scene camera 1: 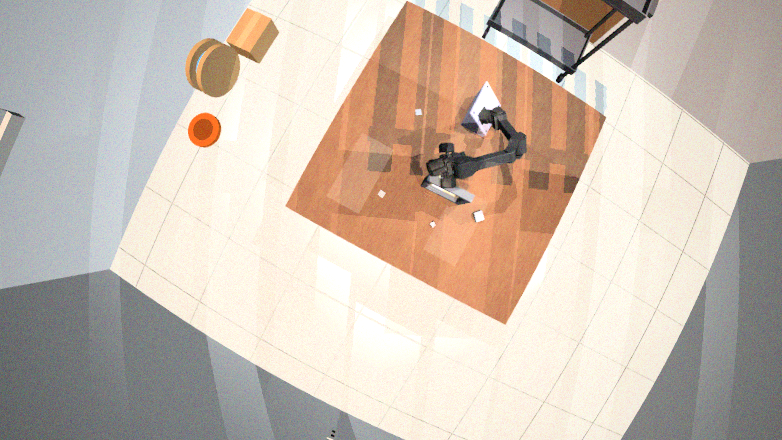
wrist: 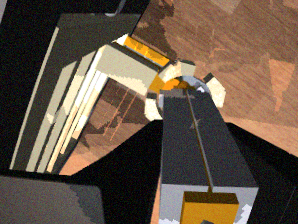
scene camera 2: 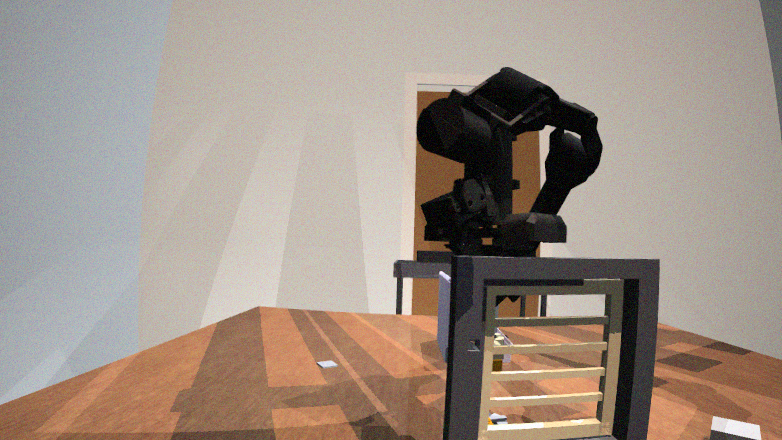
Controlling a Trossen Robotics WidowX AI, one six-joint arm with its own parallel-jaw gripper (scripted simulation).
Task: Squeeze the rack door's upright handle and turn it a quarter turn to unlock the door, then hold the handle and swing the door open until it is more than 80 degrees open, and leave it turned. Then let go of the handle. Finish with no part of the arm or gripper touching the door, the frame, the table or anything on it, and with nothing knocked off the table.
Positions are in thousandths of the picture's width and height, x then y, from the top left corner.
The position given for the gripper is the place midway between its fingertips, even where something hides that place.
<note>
In view: the gripper (scene camera 2: 620, 692) and a slatted door rack (scene camera 1: 585, 444).
The gripper also shows in the wrist view (wrist: 643, 583). The slatted door rack shows as well in the wrist view (wrist: 213, 283).
</note>
